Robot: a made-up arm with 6 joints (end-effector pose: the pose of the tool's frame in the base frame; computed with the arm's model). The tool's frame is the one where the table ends.
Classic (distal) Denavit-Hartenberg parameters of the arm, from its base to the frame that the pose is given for. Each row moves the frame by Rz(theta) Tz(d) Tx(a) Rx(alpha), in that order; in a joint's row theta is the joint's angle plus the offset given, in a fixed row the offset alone. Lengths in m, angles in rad.
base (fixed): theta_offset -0.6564  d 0  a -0.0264  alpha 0
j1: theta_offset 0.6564  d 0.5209  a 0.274  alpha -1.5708
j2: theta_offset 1.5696  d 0  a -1.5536  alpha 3.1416
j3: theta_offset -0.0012  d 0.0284  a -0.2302  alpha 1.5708
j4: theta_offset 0  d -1.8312  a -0.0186  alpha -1.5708
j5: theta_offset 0  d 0.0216  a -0.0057  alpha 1.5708
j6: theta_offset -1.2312  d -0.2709  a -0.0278  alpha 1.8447
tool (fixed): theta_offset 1.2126  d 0.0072  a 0  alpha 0
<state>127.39 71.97 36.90 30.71 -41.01 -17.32</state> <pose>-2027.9 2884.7 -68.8 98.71 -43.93 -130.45</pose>
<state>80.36 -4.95 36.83 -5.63 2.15 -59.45</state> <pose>313.9 1523.6 3655.0 -44.98 18.49 -103.72</pose>
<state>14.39 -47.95 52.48 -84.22 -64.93 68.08</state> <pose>-1450.1 -161.5 3469.9 91.66 47.61 -93.24</pose>
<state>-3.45 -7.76 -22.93 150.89 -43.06 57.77</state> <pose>2110.8 -192.0 1874.8 -121.72 15.78 -178.34</pose>
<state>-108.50 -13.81 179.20 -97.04 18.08 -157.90</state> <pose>535.7 2036.7 1348.5 -57.39 -35.70 -87.59</pose>
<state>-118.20 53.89 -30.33 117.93 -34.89 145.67</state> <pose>-1106.5 -1693.7 -581.2 15.77 -69.94 -33.99</pose>
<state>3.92 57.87 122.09 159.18 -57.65 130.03</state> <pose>2057.7 51.7 3322.0 -146.98 68.83 85.69</pose>
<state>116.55 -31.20 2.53 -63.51 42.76 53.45</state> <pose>-234.1 988.0 3223.1 -28.71 18.09 -130.16</pose>
